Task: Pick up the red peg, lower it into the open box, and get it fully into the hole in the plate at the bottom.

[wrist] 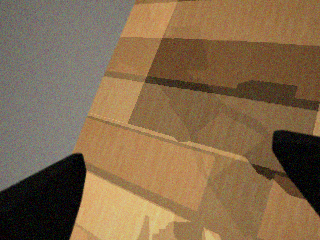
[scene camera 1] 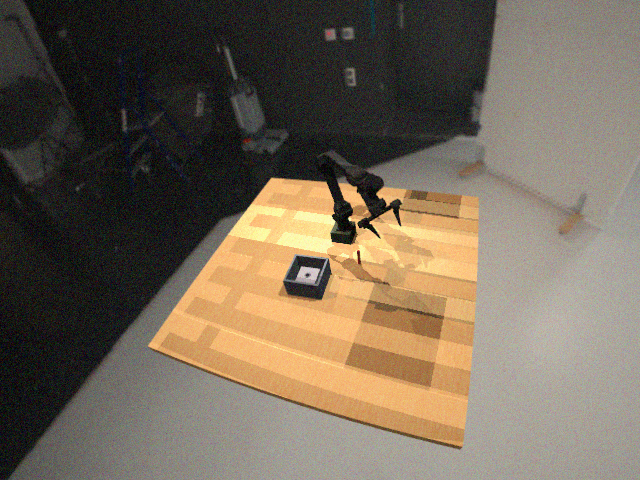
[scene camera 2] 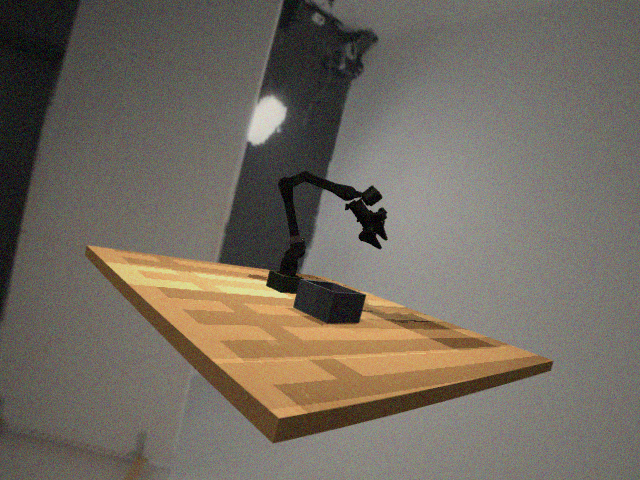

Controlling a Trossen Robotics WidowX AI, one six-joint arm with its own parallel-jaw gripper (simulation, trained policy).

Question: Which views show my gripper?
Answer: The wrist view, scene camera 1 and scene camera 2: all of them.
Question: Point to a dark box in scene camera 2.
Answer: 331, 303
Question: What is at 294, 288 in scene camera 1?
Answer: A dark box.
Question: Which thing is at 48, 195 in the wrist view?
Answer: My gripper.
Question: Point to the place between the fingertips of my gripper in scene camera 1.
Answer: At 390, 232
